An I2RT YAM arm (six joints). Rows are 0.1 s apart.
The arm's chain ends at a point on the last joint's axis. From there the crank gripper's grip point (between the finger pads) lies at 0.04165 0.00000 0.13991 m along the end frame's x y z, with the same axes.
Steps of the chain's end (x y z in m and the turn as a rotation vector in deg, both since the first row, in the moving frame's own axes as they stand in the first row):
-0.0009, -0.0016, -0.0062, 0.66, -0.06, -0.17
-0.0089, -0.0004, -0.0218, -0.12, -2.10, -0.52
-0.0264, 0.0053, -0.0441, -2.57, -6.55, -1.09
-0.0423, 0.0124, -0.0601, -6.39, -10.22, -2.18
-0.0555, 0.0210, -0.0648, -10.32, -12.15, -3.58
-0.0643, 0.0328, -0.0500, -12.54, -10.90, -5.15
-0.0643, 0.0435, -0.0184, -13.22, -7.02, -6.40
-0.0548, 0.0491, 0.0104, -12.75, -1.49, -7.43
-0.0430, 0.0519, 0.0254, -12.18, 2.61, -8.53
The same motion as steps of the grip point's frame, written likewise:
-0.0010, -0.0033, -0.0062, 0.66, -0.06, -0.17
-0.0141, -0.0005, -0.0204, -0.12, -2.10, -0.52
-0.0426, 0.0110, -0.0404, -2.57, -6.55, -1.09
-0.0675, 0.0272, -0.0557, -6.39, -10.22, -2.18
-0.0850, 0.0450, -0.0612, -10.32, -12.15, -3.58
-0.0901, 0.0613, -0.0476, -12.54, -10.90, -5.15
-0.0800, 0.0723, -0.0176, -13.22, -7.02, -6.40
-0.0568, 0.0749, 0.0086, -12.75, -1.49, -7.43
-0.0350, 0.0745, 0.0209, -12.18, 2.61, -8.53

